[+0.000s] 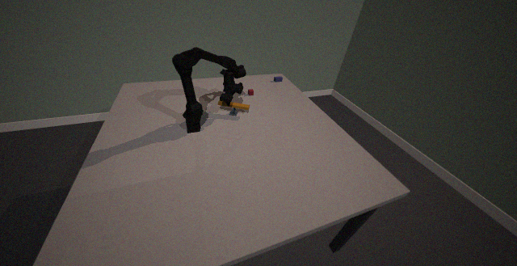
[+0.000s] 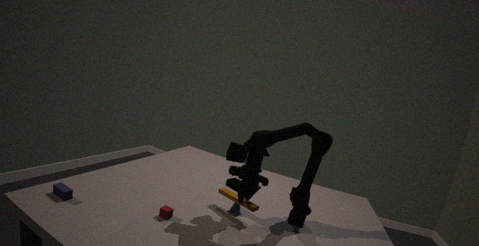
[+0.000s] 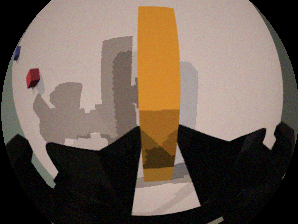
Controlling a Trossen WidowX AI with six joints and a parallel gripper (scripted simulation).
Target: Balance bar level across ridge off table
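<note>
Now: gripper tip 20 mm short of the orange bar and 10 mm to the left of it. The rest, counted from my gripper tip: blue block 520 mm ahead, 400 mm to the left, 50 mm below; red cube 210 mm to the left, 210 mm ahead, 50 mm below.
</note>
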